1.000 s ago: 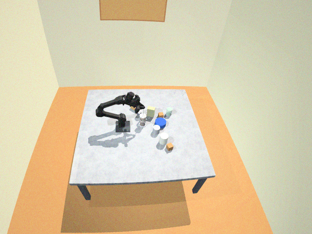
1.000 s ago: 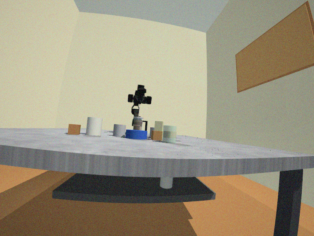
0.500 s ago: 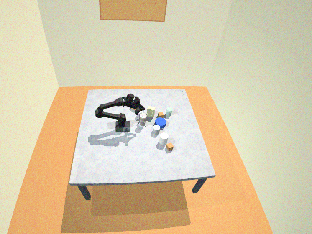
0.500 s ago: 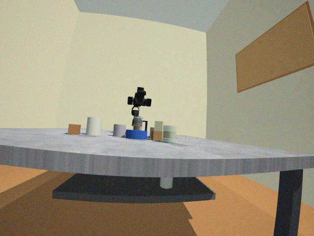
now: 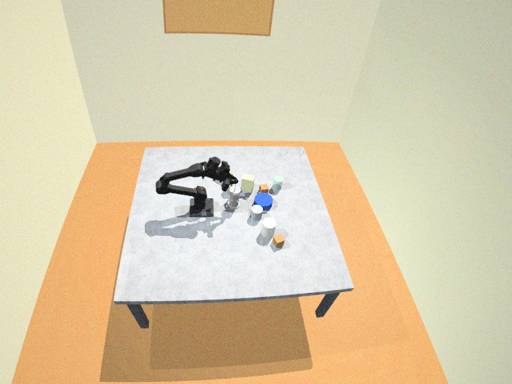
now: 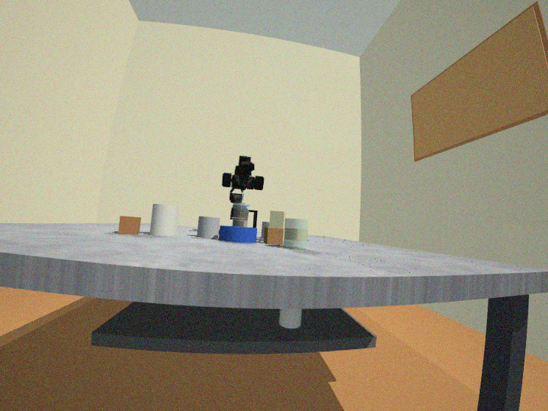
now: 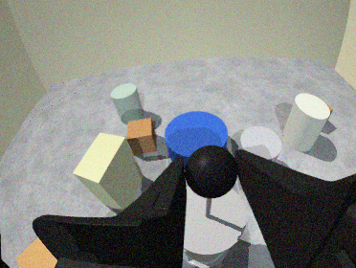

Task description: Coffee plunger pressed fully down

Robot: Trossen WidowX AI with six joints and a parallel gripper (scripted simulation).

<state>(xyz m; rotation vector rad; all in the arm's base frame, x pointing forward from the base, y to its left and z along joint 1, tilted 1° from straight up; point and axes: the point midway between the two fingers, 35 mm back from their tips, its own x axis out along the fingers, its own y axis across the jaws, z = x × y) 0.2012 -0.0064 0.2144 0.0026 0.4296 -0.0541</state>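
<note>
Now: gripper tip 11 cm above the coffee press, 2 cm to the right of it and 1 cm past it. From my gripper tip the other things lie so: pale green cylinder 32 cm ahead, 17 cm below, 13 cm to the left; blue disc 19 cm below, 18 cm ahead, 2 cm to the right; pale yellow box 16 cm below, 13 cm to the left, 10 cm ahead.
</note>
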